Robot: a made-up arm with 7 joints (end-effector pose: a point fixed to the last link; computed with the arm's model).
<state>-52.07 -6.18 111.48 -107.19 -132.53 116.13 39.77</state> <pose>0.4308 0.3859 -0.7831 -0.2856 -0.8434 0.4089 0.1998</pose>
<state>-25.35 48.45 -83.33 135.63 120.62 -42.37 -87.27</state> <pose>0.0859 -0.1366 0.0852 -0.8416 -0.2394 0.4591 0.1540</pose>
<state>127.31 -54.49 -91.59 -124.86 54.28 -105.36 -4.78</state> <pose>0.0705 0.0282 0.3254 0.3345 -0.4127 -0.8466 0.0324</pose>
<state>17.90 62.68 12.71 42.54 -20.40 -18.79 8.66</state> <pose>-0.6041 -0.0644 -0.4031 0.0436 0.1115 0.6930 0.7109</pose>
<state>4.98 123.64 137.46 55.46 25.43 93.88 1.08</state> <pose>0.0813 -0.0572 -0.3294 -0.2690 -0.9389 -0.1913 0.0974</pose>
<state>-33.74 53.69 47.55 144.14 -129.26 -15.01 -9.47</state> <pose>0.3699 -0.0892 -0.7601 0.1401 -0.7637 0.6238 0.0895</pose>
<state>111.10 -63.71 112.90 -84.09 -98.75 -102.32 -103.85</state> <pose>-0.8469 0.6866 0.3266 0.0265 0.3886 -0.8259 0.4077</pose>
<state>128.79 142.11 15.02 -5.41 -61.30 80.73 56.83</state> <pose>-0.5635 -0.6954 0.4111 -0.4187 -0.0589 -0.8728 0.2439</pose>
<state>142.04 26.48 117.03 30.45 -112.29 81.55 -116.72</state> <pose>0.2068 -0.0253 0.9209 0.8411 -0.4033 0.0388 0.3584</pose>
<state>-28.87 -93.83 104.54 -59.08 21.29 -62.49 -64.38</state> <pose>0.6661 0.1315 -0.4902 -0.1151 -0.9740 0.1845 0.0636</pose>
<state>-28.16 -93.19 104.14 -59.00 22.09 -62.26 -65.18</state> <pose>0.6547 0.1266 -0.4959 -0.1181 -0.9728 0.1875 0.0671</pose>
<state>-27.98 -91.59 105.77 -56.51 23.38 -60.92 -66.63</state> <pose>0.6398 0.1325 -0.4859 -0.1207 -0.9769 0.1726 0.0362</pose>
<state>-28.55 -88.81 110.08 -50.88 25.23 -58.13 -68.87</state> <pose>0.6169 0.1493 -0.4589 0.1223 0.9834 -0.1292 0.0367</pose>
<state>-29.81 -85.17 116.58 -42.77 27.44 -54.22 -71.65</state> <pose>0.5822 0.1687 -0.4266 0.1241 0.9814 -0.0553 0.1356</pose>
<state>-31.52 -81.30 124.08 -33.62 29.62 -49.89 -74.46</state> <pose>0.5404 0.1827 -0.4030 0.1285 0.9630 0.0377 0.2340</pose>
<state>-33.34 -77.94 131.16 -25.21 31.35 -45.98 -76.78</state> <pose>0.5032 0.1909 -0.3928 0.1363 0.9321 0.1285 0.3101</pose>
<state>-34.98 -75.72 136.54 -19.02 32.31 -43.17 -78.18</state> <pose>0.4804 0.1968 -0.3893 0.1454 0.9012 0.1965 0.3577</pose>
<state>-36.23 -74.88 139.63 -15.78 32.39 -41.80 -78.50</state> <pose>0.4745 0.2027 -0.3842 0.1510 0.8817 0.2332 0.3814</pose>
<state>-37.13 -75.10 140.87 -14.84 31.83 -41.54 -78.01</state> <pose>0.4810 0.2086 -0.3750 0.1523 0.8739 0.2455 0.3910</pose>
